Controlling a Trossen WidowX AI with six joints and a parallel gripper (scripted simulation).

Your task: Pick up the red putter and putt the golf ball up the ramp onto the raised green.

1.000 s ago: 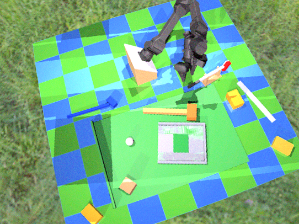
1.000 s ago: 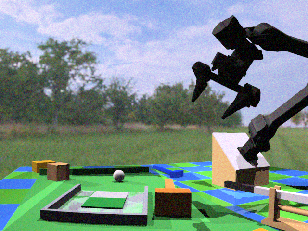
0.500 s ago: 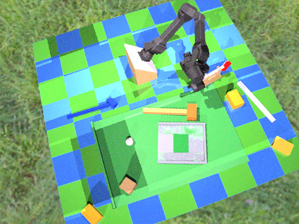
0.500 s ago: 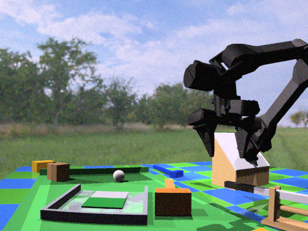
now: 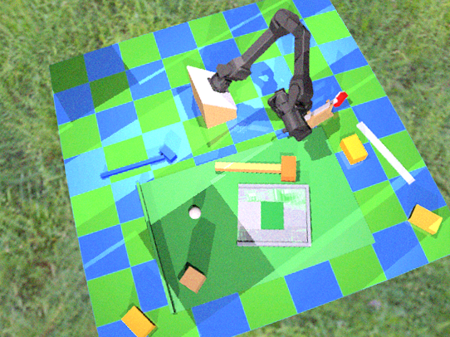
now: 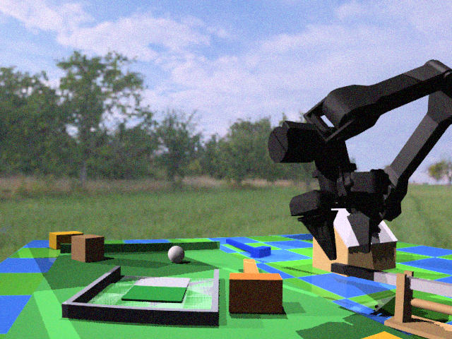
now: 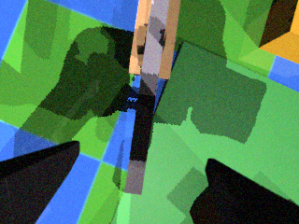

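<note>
Now: gripper tip 2 cm past the wooden stand, 13 cm to the right of it and 5 cm above it. The rest, counted from my gripper tip: blue putter: 13 cm behind, 56 cm to the right, 7 cm below; white bar: 22 cm ahead, 29 cm to the left, 8 cm below; white golf ball: 13 cm ahead, 45 cm to the right, 6 cm below.
</note>
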